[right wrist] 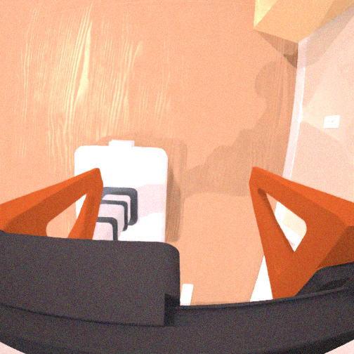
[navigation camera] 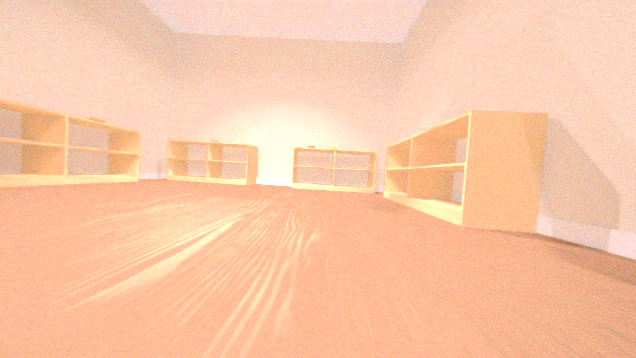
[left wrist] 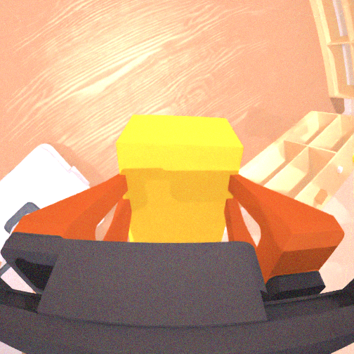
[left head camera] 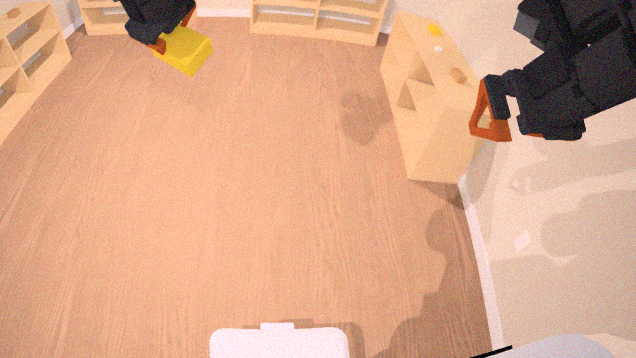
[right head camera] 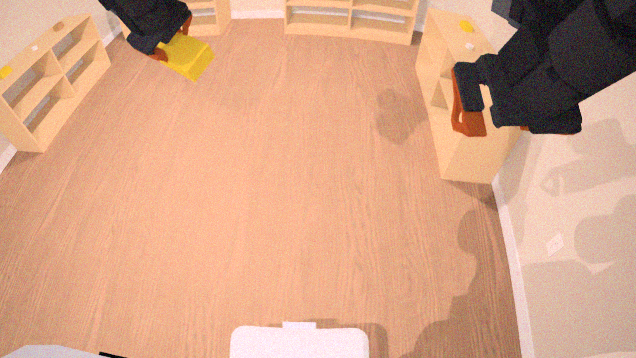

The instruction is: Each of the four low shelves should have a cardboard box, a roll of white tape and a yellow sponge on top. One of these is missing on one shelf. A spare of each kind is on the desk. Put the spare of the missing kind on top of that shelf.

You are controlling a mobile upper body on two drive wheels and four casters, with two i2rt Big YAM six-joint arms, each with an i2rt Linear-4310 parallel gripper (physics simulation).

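Places are measured from the left arm's base along level axes (x right, y ahead, z up), in centimetres.
Pixels of known places: left gripper, fingertip midpoint: (left head camera: 171, 41) (right head camera: 175, 49); right gripper, fingertip midpoint: (left head camera: 498, 129) (right head camera: 488, 124).
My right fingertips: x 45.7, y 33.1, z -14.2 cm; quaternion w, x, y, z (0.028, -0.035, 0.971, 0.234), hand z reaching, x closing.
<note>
For each thing: its top centre in the pictures, then the offset to it from my right fingertips.
- yellow sponge, middle of its top: (left head camera: 178, 25) (right head camera: 178, 34) dx -44.0, dy +26.3, dz -3.1 cm
- tape, middle of its top: (right head camera: 469, 44) (left head camera: 438, 48) dx +79.5, dy +147.7, dz -63.4 cm
- box, middle of its top: (left head camera: 459, 72) dx +79.6, dy +116.5, dz -60.8 cm
My left gripper (left head camera: 175, 34) (right head camera: 173, 41) (left wrist: 177, 176) is shut on a yellow sponge (left head camera: 187, 52) (right head camera: 192, 60) (left wrist: 179, 132), held above the floor. My right gripper (left head camera: 517, 136) (right head camera: 502, 132) (right wrist: 175, 175) is open and empty. The right shelf (left head camera: 440, 145) (right head camera: 472, 160) (navigation camera: 505, 170) bears a sponge (left head camera: 434, 30) (right head camera: 466, 26), tape (left head camera: 438, 49) (right head camera: 469, 46) and box (left head camera: 457, 75). The left shelf (right head camera: 22, 132) (navigation camera: 100, 178) bears a box (right head camera: 58, 26), tape (right head camera: 34, 48) and sponge (right head camera: 5, 72). The back right shelf (left head camera: 315, 36) (navigation camera: 333, 189) bears a box (navigation camera: 311, 146) and sponge (navigation camera: 334, 148).
The back left shelf (left head camera: 105, 29) (right head camera: 207, 30) (navigation camera: 252, 165) has a small, unclear thing on top. Head views cut off both back shelf tops. My white base (left head camera: 280, 345) (right head camera: 300, 344) (right wrist: 150, 165) is at the bottom. A wall runs along the right. The desk does not show.
</note>
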